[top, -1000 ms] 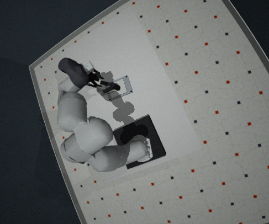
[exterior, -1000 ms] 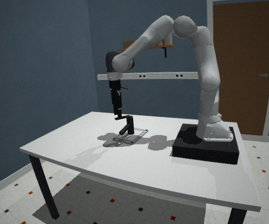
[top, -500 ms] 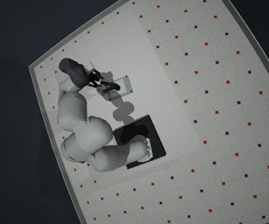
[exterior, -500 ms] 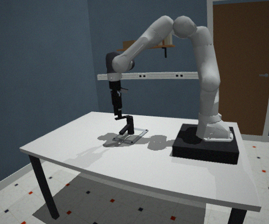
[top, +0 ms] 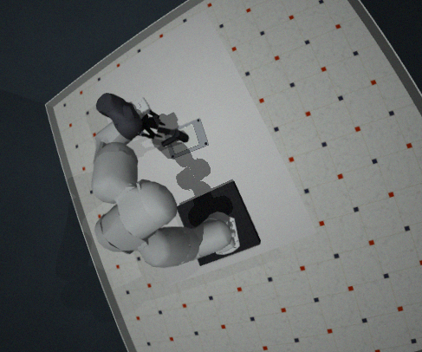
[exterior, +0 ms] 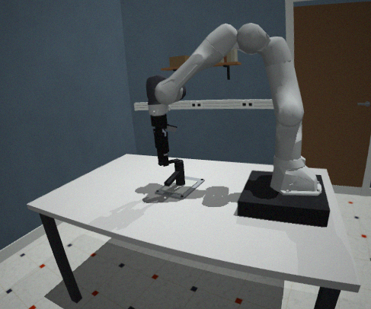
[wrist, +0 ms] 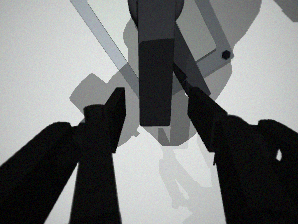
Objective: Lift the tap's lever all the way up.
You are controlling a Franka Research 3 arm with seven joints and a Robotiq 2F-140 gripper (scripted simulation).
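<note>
Right now my hand is 20 mm past the lever, 30 mm to the left of it and 30 mm above it.
</note>
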